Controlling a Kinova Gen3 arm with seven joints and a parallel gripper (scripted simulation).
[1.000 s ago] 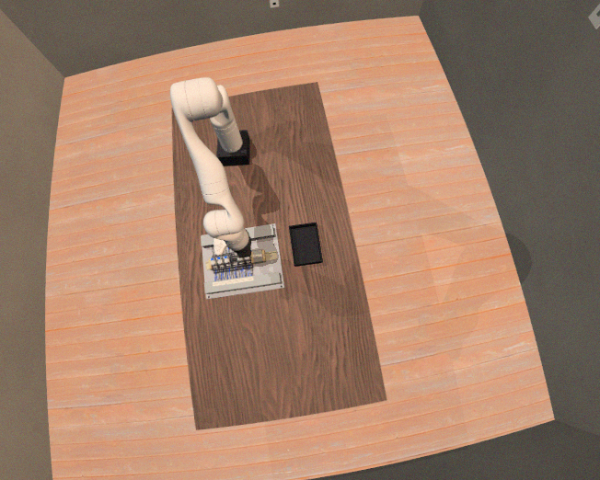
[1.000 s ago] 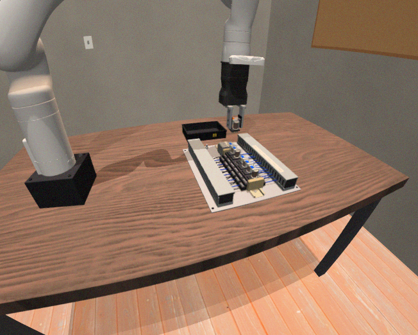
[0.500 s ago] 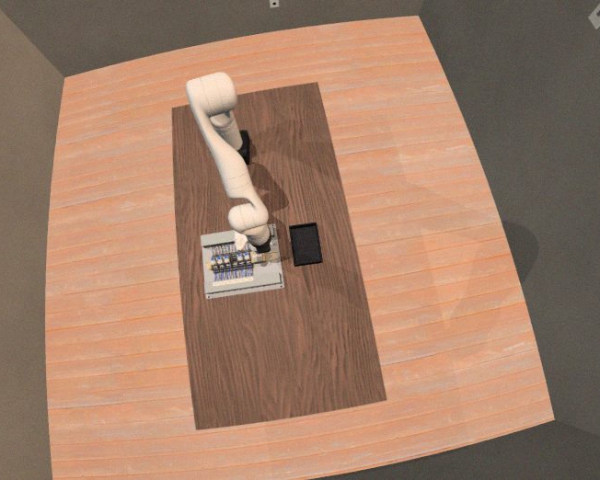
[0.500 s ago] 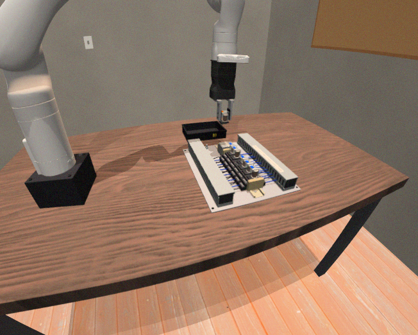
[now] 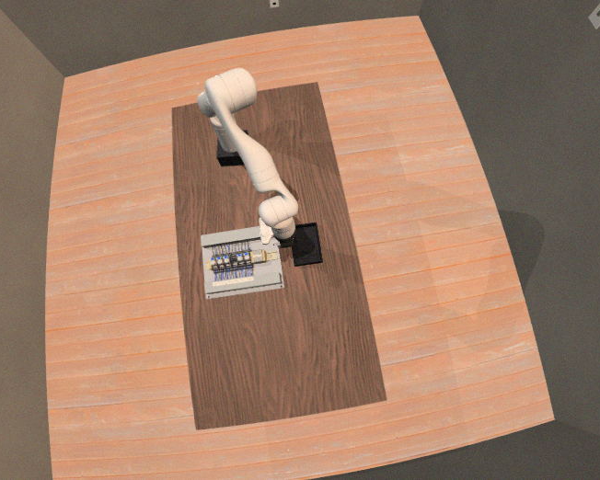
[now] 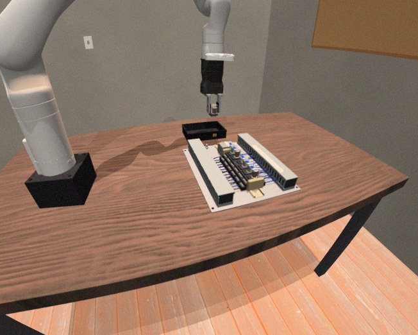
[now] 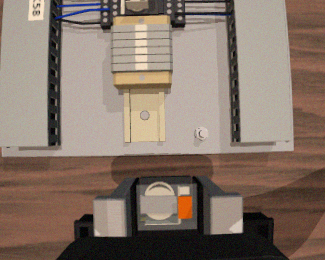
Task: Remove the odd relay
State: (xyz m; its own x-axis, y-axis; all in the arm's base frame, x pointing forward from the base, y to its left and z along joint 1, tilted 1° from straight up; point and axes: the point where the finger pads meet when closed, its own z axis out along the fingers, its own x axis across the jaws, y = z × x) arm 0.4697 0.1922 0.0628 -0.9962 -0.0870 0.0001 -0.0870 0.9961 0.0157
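The black parts tray lies 10 mm behind my hand, 90 mm to the left of it and 130 mm below it. The rest, counted from my hand: relay panel: 30 mm ahead, 170 mm to the right, 120 mm below; then grey relay: 10 mm below.
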